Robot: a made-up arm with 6 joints. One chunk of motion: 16 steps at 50 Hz.
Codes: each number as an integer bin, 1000 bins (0 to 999) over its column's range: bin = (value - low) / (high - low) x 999, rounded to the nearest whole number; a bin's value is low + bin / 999 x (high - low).
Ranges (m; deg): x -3.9..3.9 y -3.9..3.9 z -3.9..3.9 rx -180..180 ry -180..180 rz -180..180
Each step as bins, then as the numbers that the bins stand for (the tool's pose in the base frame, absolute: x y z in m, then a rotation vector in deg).
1 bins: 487 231 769 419 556 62
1 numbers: -0.0976 -2.0964 2.1042 -29.01 20.36 -157.66
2 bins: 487 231 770 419 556 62
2 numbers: -0.0976 -2.0964 2.1120 -29.01 20.36 -157.66
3 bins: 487 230 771 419 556 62
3 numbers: -0.0976 -2.1042 2.1198 -29.01 20.36 -157.66
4 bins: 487 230 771 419 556 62
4 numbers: -0.0976 -2.1042 2.1198 -29.01 20.36 -157.66
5 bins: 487 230 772 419 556 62
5 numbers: -0.0976 -2.1042 2.1276 -29.01 20.36 -157.66
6 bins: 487 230 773 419 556 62
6 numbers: -0.0976 -2.1042 2.1354 -29.01 20.36 -157.66
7 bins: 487 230 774 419 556 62
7 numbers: -0.0976 -2.1042 2.1432 -29.01 20.36 -157.66
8 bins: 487 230 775 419 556 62
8 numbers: -0.0976 -2.1042 2.1511 -29.01 20.36 -157.66
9 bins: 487 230 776 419 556 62
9 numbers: -0.0976 -2.1042 2.1589 -29.01 20.36 -157.66
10 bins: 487 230 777 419 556 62
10 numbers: -0.0976 -2.1042 2.1667 -29.01 20.36 -157.66
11 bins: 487 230 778 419 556 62
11 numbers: -0.0976 -2.1042 2.1745 -29.01 20.36 -157.66
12 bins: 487 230 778 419 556 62
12 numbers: -0.0976 -2.1042 2.1745 -29.01 20.36 -157.66
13 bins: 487 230 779 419 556 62
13 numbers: -0.0976 -2.1042 2.1823 -29.01 20.36 -157.66
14 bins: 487 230 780 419 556 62
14 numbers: -0.0976 -2.1042 2.1901 -29.01 20.36 -157.66
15 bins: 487 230 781 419 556 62
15 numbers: -0.0976 -2.1042 2.1979 -29.01 20.36 -157.66
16 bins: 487 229 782 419 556 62
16 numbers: -0.0976 -2.1120 2.2057 -29.01 20.36 -157.66
